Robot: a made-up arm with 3 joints.
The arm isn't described. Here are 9 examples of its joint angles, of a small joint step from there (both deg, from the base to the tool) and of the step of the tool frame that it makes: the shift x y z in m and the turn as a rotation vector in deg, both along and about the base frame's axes.
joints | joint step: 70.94 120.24 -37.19 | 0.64 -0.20 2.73
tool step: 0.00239 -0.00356 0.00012 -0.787 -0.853 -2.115
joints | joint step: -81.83 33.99 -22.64 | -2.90 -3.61 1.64
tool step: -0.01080 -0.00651 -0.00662 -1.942 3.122 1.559
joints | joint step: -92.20 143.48 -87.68 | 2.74 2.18 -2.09
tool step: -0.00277 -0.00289 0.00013 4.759 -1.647 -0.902
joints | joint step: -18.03 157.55 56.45 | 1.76 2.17 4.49
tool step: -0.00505 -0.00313 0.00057 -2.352 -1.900 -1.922
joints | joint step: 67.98 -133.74 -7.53 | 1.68 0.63 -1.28
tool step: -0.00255 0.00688 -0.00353 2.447 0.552 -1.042
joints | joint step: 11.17 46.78 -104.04 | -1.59 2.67 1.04
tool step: 0.00686 0.00189 -0.00282 -0.890 -0.266 -2.874
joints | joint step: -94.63 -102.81 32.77 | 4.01 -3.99 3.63
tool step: 0.01163 -0.00346 0.01925 3.290 4.372 -3.348
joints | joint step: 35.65 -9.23 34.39 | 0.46 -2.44 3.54
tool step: -0.00440 -0.01160 -0.00198 4.061 -0.829 2.129
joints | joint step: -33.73 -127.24 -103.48 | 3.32 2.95 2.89
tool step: -0.00955 -0.00492 -0.00712 1.906 1.003 -3.708
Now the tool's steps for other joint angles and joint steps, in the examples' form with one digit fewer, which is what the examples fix.
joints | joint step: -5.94 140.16 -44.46 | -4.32 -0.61 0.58
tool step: 0.0006 0.0025 0.0073 -4.76 -0.78 0.40
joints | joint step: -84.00 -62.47 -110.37 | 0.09 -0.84 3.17
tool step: -0.0036 -0.0013 -0.0018 1.84 1.38 -2.39
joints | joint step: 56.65 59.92 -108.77 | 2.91 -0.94 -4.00
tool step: -0.0071 -0.0076 0.0017 1.01 0.92 3.76
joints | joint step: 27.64 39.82 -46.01 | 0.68 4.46 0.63
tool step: 0.0145 -0.0030 0.0008 0.97 2.06 -4.01
